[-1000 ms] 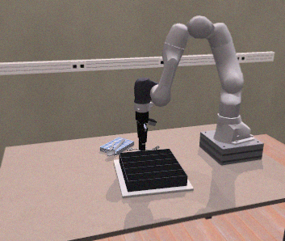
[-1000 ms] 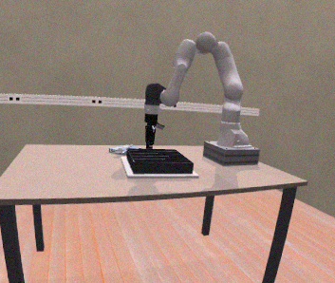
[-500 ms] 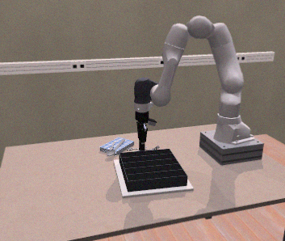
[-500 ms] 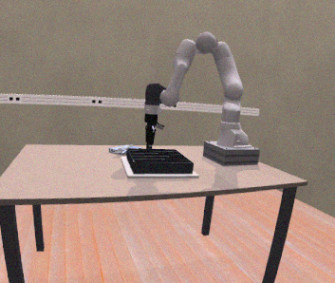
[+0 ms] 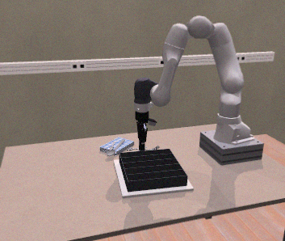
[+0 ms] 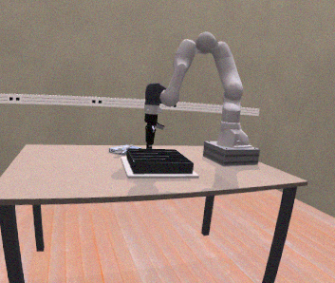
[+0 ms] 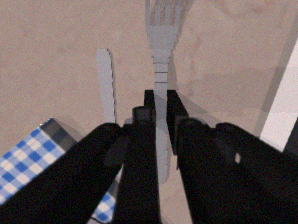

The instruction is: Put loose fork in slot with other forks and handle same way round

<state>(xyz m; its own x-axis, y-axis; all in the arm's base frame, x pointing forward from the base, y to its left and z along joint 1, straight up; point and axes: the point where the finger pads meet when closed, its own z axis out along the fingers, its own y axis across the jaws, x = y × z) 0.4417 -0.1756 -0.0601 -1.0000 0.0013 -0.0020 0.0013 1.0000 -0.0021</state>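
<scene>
Now: hand 270 mm to the right of the black cutlery tray and 40 mm short of it.
</scene>
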